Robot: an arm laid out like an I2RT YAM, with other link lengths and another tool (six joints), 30 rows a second.
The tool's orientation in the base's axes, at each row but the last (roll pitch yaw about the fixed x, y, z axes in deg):
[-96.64, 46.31, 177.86]
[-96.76, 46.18, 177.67]
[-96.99, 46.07, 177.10]
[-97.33, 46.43, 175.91]
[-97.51, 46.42, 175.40]
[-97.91, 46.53, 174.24]
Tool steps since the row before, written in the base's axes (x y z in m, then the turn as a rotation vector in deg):
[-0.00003, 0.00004, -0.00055, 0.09, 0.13, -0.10]
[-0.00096, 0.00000, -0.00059, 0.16, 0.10, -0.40]
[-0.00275, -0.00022, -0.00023, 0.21, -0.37, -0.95]
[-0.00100, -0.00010, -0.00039, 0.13, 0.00, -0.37]
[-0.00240, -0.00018, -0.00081, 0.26, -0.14, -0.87]
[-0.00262, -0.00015, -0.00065, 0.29, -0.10, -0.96]
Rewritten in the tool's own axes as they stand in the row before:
[0.00042, 0.00036, 0.00000, 0.01, 0.15, -0.12]
[0.00109, -0.00029, 0.00001, 0.18, 0.40, -0.06]
[0.00206, -0.00184, 0.00014, 0.53, 0.77, 0.46]
[0.00097, -0.00047, 0.00011, 0.18, 0.35, 0.04]
[0.00223, -0.00120, 0.00022, 0.44, 0.77, 0.22]
[0.00225, -0.00148, 0.00021, 0.49, 0.86, 0.19]

